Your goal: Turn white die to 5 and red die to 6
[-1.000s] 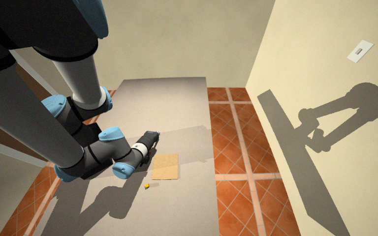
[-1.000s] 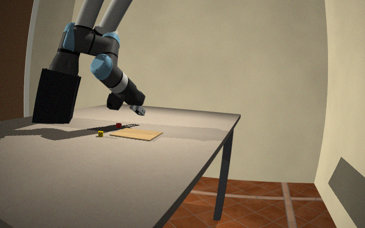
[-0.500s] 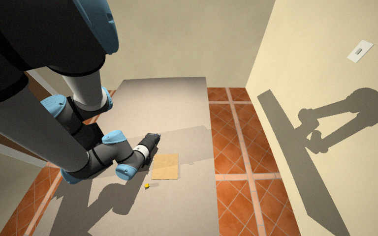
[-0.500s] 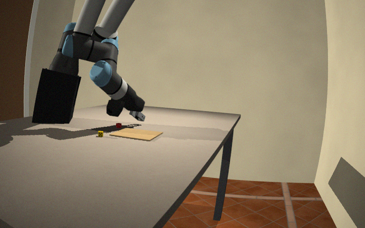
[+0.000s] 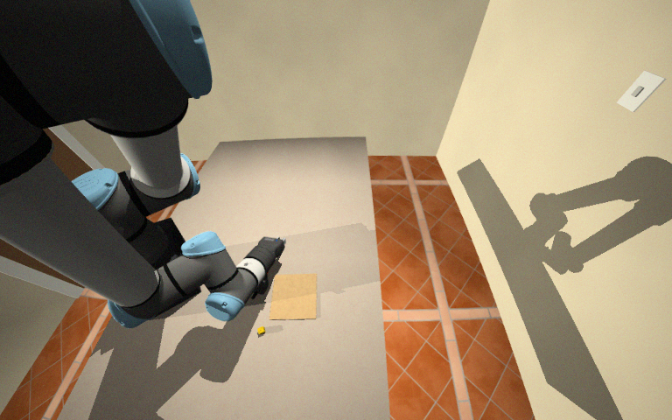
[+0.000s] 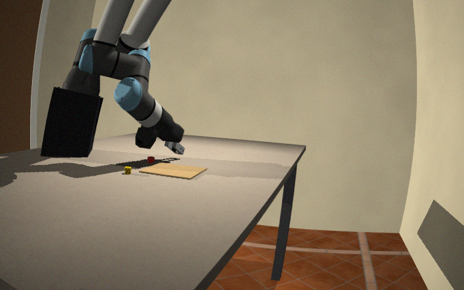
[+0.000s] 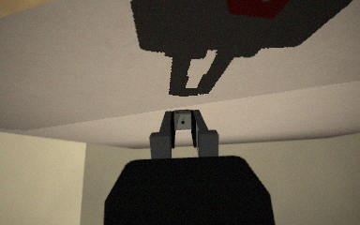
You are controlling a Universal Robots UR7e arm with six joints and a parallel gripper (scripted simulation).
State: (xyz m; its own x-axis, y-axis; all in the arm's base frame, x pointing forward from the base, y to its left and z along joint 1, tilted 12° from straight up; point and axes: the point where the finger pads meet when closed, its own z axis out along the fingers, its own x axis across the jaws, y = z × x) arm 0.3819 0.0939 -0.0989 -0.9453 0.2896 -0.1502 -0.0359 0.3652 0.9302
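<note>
My hand is 1 cm to the right of the white die and 1 cm above it. Round my hand: yellow die (5 cm behind, 28 cm to the right, 2 cm below); red die (5 cm behind, 10 cm to the right, 2 cm below); tan mat (5 cm ahead, 18 cm to the right, 3 cm below).
</note>
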